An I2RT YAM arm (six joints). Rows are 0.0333 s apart.
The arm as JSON. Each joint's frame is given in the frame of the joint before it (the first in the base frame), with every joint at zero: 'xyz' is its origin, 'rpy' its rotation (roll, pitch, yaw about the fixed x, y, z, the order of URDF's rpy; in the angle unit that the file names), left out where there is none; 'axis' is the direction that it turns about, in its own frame. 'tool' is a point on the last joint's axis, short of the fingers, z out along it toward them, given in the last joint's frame.
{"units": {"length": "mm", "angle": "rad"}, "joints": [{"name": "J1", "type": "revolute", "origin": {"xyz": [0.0, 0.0, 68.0]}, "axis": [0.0, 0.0, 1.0]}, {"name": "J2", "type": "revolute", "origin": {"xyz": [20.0, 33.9, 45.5]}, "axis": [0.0, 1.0, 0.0]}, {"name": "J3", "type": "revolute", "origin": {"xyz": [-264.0, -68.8, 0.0]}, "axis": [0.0, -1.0, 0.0]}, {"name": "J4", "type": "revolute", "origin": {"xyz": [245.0, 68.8, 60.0]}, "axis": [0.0, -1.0, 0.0]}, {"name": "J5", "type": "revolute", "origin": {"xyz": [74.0, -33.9, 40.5]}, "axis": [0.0, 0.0, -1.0]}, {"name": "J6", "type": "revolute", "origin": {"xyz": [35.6, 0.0, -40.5]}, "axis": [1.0, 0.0, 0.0]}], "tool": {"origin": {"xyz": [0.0, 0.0, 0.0], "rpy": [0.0, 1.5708, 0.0]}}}
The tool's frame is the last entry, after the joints.
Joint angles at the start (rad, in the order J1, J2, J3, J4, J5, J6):
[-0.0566, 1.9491, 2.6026, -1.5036, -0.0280, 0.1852]
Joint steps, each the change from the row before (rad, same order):
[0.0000, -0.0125, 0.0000, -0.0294, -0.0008, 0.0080]
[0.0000, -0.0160, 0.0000, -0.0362, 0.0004, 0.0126]
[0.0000, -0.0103, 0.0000, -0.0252, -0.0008, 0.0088]
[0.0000, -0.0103, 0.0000, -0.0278, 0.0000, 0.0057]
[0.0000, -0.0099, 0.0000, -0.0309, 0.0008, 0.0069]
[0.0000, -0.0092, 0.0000, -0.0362, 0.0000, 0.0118]
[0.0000, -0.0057, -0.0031, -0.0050, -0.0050, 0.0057]
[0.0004, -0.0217, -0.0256, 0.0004, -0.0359, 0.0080]
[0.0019, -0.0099, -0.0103, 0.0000, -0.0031, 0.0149]
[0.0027, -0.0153, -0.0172, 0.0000, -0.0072, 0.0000]
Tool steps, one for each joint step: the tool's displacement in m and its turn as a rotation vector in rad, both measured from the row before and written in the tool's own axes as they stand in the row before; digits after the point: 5 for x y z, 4 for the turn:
[0.00390, -0.00053, -0.00605, 0.0024, 0.0167, 0.0085]
[0.00506, -0.00078, -0.00765, 0.0044, 0.0197, 0.0132]
[0.00362, -0.00059, -0.00486, 0.0023, 0.0147, 0.0092]
[0.00401, -0.00073, -0.00481, 0.0038, 0.0171, 0.0062]
[0.00441, -0.00088, -0.00457, 0.0054, 0.0203, 0.0075]
[0.00502, -0.00104, -0.00420, 0.0062, 0.0263, 0.0126]
[0.00143, -0.00011, -0.00180, -0.0043, 0.0035, 0.0058]
[0.00388, 0.00059, -0.00357, -0.0341, 0.0123, 0.0078]
[0.00184, 0.00036, -0.00187, -0.0039, 0.0016, 0.0134]
[0.00291, 0.00049, -0.00256, -0.0079, 0.0043, -0.0021]

